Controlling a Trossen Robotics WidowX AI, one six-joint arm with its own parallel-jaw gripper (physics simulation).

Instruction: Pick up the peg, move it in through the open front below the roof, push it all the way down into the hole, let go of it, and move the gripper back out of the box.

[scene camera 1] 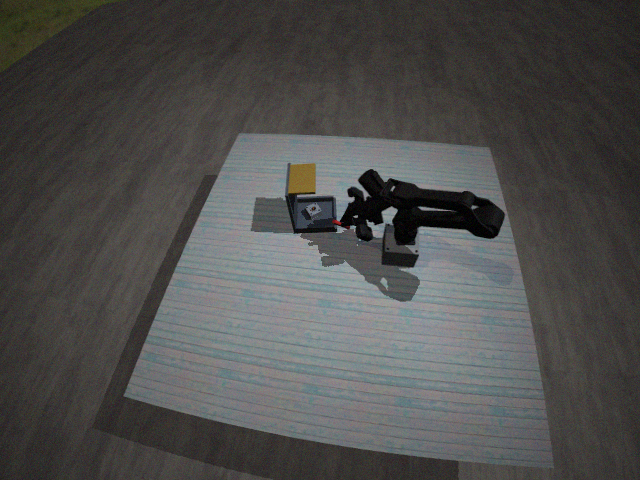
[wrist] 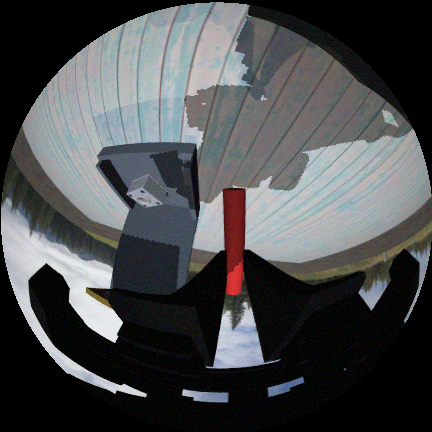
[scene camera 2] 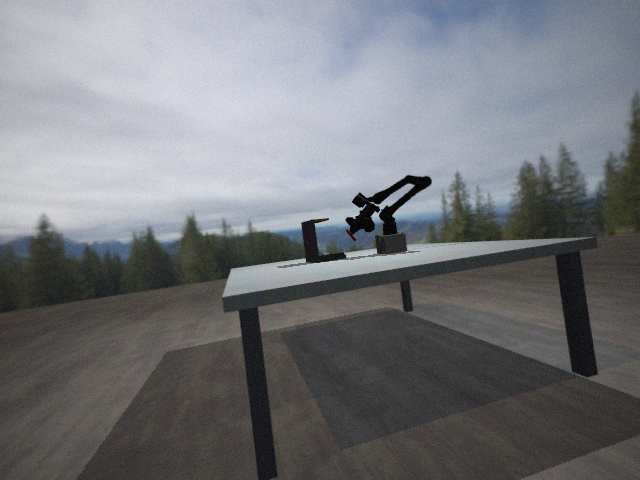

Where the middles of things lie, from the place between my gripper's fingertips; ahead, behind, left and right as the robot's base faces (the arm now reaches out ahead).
Scene:
Now: the dark box (scene camera 1: 292,201) 130 mm to the right of my hand, 100 mm ahead of it and 10 mm below it. From my hand the other things lie so: red peg (wrist: 233,198): right at my hand; yellow roof (scene camera 1: 302,176): 130 mm to the right, 130 mm ahead, 90 mm above; box floor (scene camera 1: 327,208): 130 mm to the right, 120 mm below, 100 mm ahead.

